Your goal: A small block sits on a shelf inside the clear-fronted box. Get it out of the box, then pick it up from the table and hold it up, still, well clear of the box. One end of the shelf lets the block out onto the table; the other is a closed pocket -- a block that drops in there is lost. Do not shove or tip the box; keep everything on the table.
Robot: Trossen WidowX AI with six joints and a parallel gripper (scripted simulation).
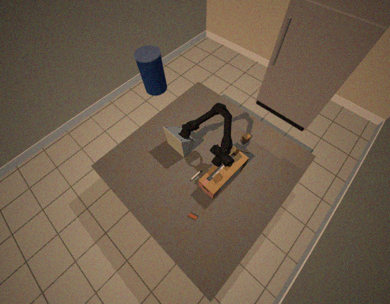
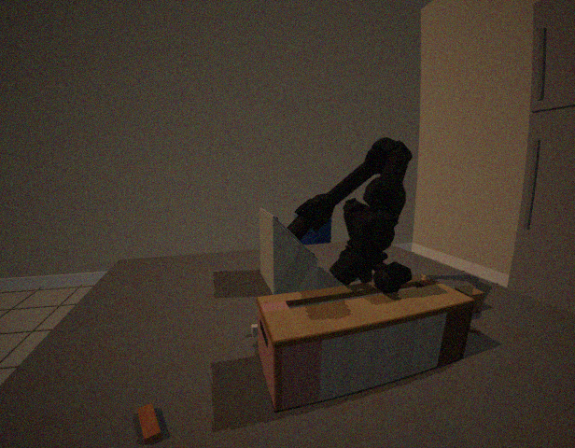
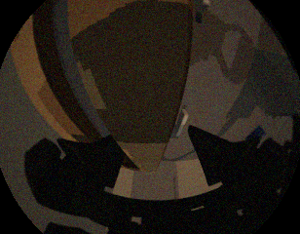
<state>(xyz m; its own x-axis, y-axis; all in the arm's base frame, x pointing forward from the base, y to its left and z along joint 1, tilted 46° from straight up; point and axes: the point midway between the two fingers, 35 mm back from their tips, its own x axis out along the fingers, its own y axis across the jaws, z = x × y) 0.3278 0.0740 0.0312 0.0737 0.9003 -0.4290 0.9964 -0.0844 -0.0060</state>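
The blue block lies 6 cm ahead of my gripper tip and 2 cm to the left of it. Round my gripper tip: tan cube: 1 cm ahead, 30 cm to the left, 6 cm below.
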